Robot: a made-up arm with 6 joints.
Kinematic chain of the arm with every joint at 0, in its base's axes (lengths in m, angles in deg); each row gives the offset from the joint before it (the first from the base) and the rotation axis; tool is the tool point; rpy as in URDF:
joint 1: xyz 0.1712 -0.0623 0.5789 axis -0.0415 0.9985 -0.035
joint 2: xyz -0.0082 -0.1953 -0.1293 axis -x
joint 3: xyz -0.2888 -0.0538 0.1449 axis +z
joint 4: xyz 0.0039 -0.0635 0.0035 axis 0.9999 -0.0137 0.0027
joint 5: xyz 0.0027 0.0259 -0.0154 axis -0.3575 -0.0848 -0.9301
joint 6: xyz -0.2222 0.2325 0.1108 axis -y
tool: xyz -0.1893 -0.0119 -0.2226 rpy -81 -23.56 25.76
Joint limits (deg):
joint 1: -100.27..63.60
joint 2: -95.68..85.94
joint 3: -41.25..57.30
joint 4: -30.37..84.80
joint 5: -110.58..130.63
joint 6: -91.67..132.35
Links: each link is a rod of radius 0.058 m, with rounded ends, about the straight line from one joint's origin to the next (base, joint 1, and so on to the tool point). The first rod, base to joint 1, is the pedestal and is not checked.
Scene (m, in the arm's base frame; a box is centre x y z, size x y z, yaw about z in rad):
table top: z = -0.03
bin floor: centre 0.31 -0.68 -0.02 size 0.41 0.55 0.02 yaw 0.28
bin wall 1: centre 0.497 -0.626 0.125 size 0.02 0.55 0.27 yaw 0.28
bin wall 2: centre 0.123 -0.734 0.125 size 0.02 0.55 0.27 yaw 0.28
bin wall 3: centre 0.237 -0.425 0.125 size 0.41 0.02 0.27 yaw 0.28
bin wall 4: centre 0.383 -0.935 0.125 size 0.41 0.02 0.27 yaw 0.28
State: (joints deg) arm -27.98 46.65 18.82 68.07 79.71 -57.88
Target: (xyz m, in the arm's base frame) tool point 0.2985 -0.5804 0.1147
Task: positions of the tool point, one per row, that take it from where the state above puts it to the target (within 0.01 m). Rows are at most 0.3 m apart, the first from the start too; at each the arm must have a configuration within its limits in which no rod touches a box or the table.
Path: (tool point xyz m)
1: 0.0496 0.3367 0.4248
2: 0.2810 0.1860 0.3734
3: 0.4274 -0.0621 0.3959
4: 0.4313 -0.3446 0.4307
5: 0.2985 -0.5804 0.4188
6: 0.3007 -0.6006 0.3437
7: 0.3027 -0.6067 0.2658
8: 0.3023 -0.5995 0.1884
9: 0.2985 -0.5804 0.1147

